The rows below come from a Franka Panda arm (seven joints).
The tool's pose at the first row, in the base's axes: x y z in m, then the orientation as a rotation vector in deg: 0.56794 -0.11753 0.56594 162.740 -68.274 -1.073
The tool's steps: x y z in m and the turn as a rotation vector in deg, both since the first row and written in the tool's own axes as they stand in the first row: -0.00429 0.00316 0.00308 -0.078 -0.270 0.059; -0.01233 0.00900 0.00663 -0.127 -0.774 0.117; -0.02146 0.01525 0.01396 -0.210 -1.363 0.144; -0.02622 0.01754 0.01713 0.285 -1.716 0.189; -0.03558 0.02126 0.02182 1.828 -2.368 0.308; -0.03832 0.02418 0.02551 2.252 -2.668 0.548
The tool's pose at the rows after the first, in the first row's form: 0.56257 -0.11684 0.56301 162.726 -68.381 -1.500; 0.55265 -0.11537 0.55972 162.813 -68.541 -2.245; 0.54155 -0.11361 0.55267 162.913 -68.659 -3.133; 0.53647 -0.11198 0.54959 163.424 -68.963 -3.348; 0.52709 -0.10815 0.54502 164.887 -69.800 -3.379; 0.52296 -0.10843 0.54148 165.199 -70.351 -3.553
